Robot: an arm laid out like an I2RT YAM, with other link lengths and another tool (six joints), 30 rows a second.
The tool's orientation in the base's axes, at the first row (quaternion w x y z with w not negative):
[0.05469, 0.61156, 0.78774, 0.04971]
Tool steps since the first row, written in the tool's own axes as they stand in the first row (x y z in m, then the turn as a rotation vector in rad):
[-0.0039, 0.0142, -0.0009, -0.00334, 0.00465, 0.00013]
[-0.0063, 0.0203, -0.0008, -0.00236, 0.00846, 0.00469]
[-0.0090, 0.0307, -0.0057, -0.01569, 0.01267, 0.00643]
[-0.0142, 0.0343, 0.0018, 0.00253, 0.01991, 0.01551]
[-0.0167, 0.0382, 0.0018, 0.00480, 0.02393, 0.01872]
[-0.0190, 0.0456, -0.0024, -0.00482, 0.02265, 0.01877]
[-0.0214, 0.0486, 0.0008, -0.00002, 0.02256, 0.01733]
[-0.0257, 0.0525, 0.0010, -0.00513, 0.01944, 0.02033]
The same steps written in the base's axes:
[0.0144, -0.0003, 0.0031, 0.00530, -0.00209, 0.00063]
[0.0209, -0.0011, 0.0039, 0.00938, -0.00014, -0.00335]
[0.0308, -0.0012, 0.0103, 0.01694, -0.01200, -0.00412]
[0.0366, -0.0053, 0.0036, 0.02073, 0.00755, -0.01251]
[0.0410, -0.0067, 0.0042, 0.02450, 0.01078, -0.01516]
[0.0480, -0.0072, 0.0095, 0.02564, 0.00114, -0.01515]
[0.0519, -0.0087, 0.0068, 0.02417, 0.00575, -0.01386]
[0.0568, -0.0119, 0.0073, 0.02287, 0.00006, -0.01715]

